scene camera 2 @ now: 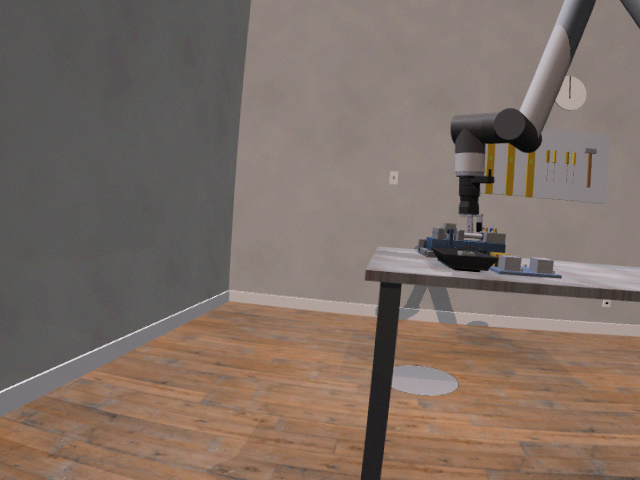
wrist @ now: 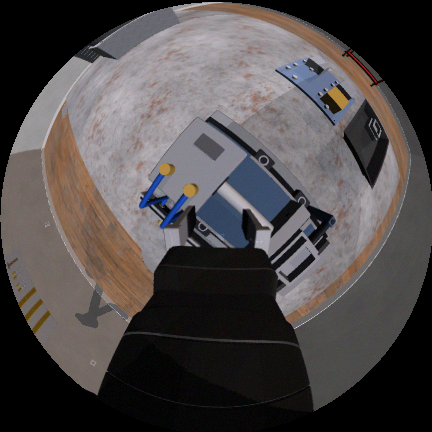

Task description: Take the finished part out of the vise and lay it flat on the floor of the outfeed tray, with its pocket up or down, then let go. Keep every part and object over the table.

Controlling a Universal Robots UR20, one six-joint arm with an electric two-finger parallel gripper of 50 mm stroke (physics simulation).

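Frame: origin at the arm's base, x back, y right, z up, level; millimetres.
Seen in the pictures: gripper, fingertip midpoint: [scene camera 2: 474, 232] [wrist: 218, 216].
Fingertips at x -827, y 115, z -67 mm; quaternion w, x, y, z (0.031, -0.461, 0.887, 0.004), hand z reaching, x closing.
Note:
Pixels of each thing's top centre, then the offset from my fingertips to it.
- vise, top centre: [wrist: 257, 228] [scene camera 2: 466, 229] dx -32, dy -29, dz +10 mm
- light-grey piece with a rectangular recess, top centre: [wrist: 297, 265] [scene camera 2: 449, 223] dx -91, dy -49, dz +26 mm
- blue fixture plate, top centre: [wrist: 323, 82] [scene camera 2: 519, 268] dx +120, dy -371, dz -81 mm
The vise [scene camera 2: 439, 243] [wrist: 265, 185] has a blue bed, grey jaw blocks and a pale round rod. In the wrist view, a light-grey piece with a rectangular recess [wrist: 295, 257] sits at the jaws at the vise's lower right; it looks like the finished part, but its outline merges with the jaws. My gripper [scene camera 2: 473, 229] [wrist: 218, 216] is open and empty, pointing down over the vise, its fingers either side of the rod in the wrist view, left of that piece. The black outfeed tray [scene camera 2: 465, 261] [wrist: 361, 150] stands apart from the vise, with a pale square outline inside.
Blue hoses with yellow tips [wrist: 166, 170] [wrist: 190, 190] rise beside the vise, close to my left finger. A blue fixture plate [scene camera 2: 532, 273] [wrist: 306, 86] with blocks lies near the tray. A grey box-like object [wrist: 145, 32] stands at the table's far upper-left edge.

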